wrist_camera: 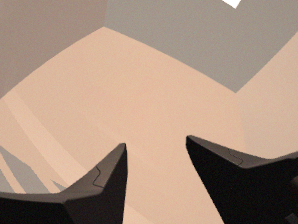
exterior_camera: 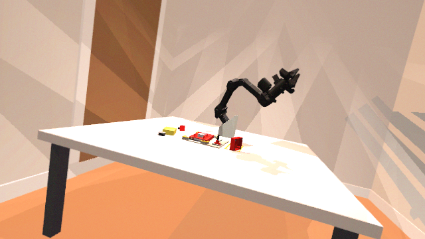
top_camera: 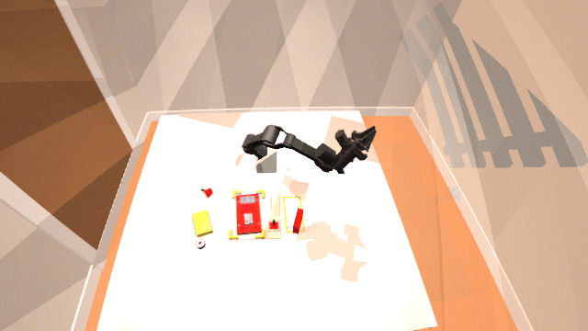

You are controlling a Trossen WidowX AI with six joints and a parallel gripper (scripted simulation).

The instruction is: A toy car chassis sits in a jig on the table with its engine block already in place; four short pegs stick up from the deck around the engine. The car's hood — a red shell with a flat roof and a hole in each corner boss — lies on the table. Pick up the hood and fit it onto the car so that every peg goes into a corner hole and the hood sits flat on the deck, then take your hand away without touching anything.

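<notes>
Right now the red hood is 120 mm ahead of my gripper tip, 250 mm to the right of it and 460 mm below it. Round my gripper tip: yellow block 120 mm ahead, 680 mm to the right, 480 mm below.
</notes>
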